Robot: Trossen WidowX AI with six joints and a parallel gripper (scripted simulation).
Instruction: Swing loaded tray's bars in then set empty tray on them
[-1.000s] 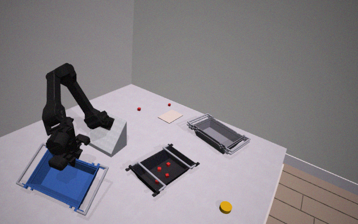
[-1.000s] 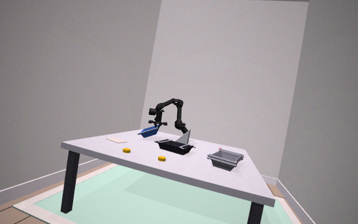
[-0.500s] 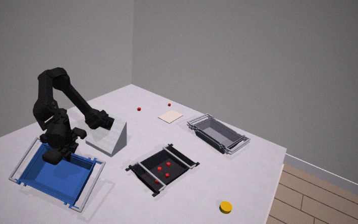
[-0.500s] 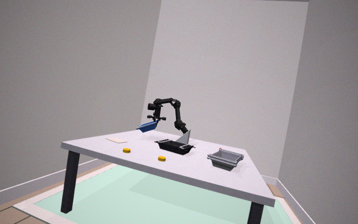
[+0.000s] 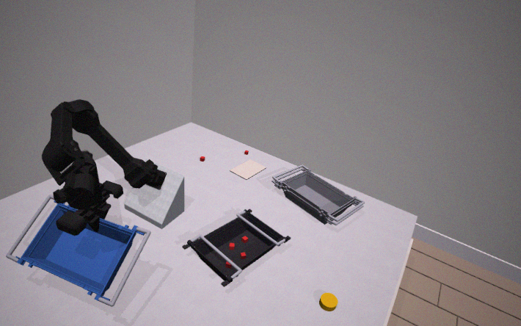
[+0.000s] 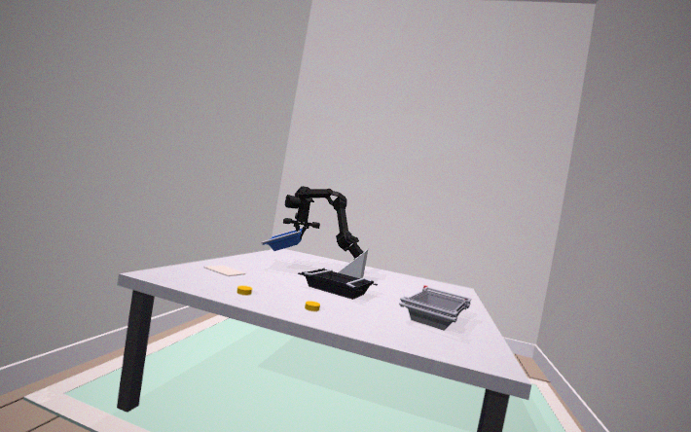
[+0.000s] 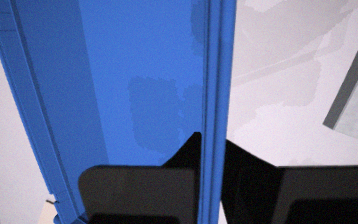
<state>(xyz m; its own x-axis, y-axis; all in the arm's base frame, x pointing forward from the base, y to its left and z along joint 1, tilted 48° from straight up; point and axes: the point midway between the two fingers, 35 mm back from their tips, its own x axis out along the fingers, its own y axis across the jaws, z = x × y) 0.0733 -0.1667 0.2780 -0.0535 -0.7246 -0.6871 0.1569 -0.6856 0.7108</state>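
My gripper tip is 10 mm short of the blue tray and 70 mm to the left of it. The rest, counted from my gripper tip: small red block 120 mm behind, 690 mm to the left, 140 mm below.
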